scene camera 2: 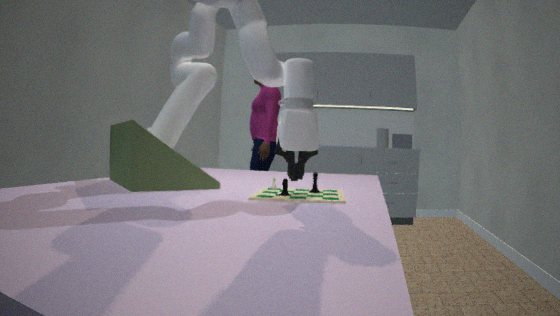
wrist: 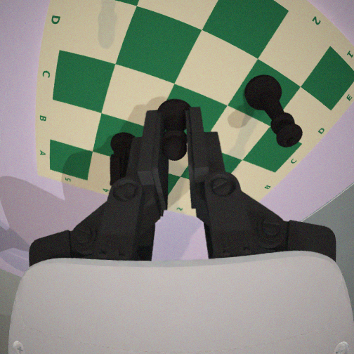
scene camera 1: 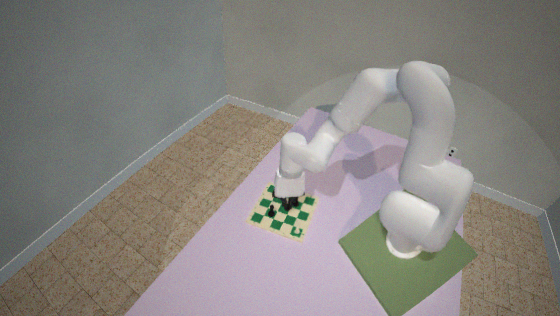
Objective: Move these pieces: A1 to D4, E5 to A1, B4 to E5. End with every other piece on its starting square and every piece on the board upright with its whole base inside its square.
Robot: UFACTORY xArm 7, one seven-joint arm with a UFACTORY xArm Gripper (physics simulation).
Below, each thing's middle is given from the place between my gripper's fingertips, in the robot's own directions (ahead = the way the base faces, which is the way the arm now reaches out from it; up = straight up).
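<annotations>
There's the small black piece (wrist: 174, 140), and it's 10 mm above my hand and 10 mm to the left of it.
</annotations>
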